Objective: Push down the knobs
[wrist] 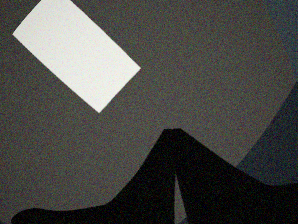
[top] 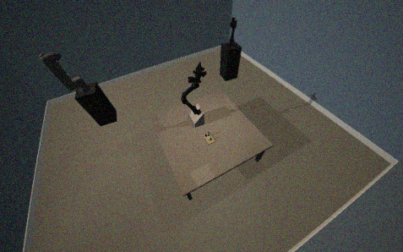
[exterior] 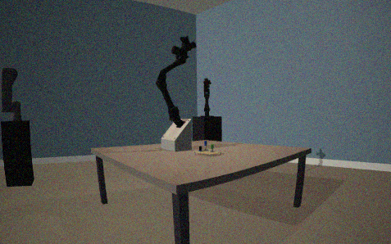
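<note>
Now: the blue knob 870 mm below my gripper tip, 290 mm ahead of it and 30 mm to the right of it.
</note>
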